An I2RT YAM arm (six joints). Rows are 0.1 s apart.
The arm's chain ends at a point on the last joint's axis. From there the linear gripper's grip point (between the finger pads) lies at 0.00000 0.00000 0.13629 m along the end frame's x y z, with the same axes.
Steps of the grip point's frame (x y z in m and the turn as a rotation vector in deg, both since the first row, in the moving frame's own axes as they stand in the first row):
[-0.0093, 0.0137, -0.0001, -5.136, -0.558, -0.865]
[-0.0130, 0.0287, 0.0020, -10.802, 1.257, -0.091]
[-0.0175, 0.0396, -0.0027, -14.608, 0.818, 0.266]
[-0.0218, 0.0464, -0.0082, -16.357, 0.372, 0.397]
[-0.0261, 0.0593, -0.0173, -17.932, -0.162, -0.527]
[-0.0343, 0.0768, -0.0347, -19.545, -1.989, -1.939]
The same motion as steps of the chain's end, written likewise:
[-0.0081, 0.0015, 0.0005, -5.136, -0.558, -0.865]
[-0.0160, 0.0032, 0.0044, -10.802, 1.257, -0.091]
[-0.0193, 0.0052, 0.0017, -14.608, 0.818, 0.266]
[-0.0225, 0.0080, -0.0027, -16.357, 0.372, 0.397]
[-0.0259, 0.0173, -0.0107, -17.932, -0.162, -0.527]
[-0.0304, 0.0311, -0.0268, -19.545, -1.989, -1.939]

